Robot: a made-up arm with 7 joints.
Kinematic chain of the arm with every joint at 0, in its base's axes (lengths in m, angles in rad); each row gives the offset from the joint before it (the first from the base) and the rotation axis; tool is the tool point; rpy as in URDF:
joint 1: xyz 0 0 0.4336 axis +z
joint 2: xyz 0 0 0 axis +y
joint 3: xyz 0 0 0.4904 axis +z
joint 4: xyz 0.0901 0 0 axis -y
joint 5: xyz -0.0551 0 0.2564 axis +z
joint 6: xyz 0 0 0 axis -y
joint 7: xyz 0.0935 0 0 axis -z
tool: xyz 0 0 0 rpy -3.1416 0 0
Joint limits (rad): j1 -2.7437..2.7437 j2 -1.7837..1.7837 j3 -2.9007..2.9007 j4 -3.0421..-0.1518 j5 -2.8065..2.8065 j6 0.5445..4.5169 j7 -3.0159..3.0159
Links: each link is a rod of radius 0.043 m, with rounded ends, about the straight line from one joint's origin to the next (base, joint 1, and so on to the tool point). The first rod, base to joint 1, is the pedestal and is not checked.
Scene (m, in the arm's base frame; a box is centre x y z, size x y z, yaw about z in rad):
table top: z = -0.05
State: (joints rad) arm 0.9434 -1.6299 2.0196 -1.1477 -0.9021 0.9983 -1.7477
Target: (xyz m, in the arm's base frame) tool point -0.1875 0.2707 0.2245
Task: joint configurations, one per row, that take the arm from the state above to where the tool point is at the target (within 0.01 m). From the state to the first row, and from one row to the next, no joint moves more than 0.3 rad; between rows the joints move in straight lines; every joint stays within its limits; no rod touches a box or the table.
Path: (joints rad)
1: 0.7478 -1.6607 2.0628 -1.4145 -0.8691 0.9954 -1.7477
2: 0.5521 -1.6914 2.1061 -1.6814 -0.8361 0.9925 -1.7477
3: 0.3565 -1.7222 2.1493 -1.9482 -0.8031 0.9897 -1.7477
4: 0.1608 -1.7529 2.1926 -2.2150 -0.7701 0.9868 -1.7477
5: -0.0348 -1.7837 2.2358 -2.4819 -0.7370 0.9839 -1.7477

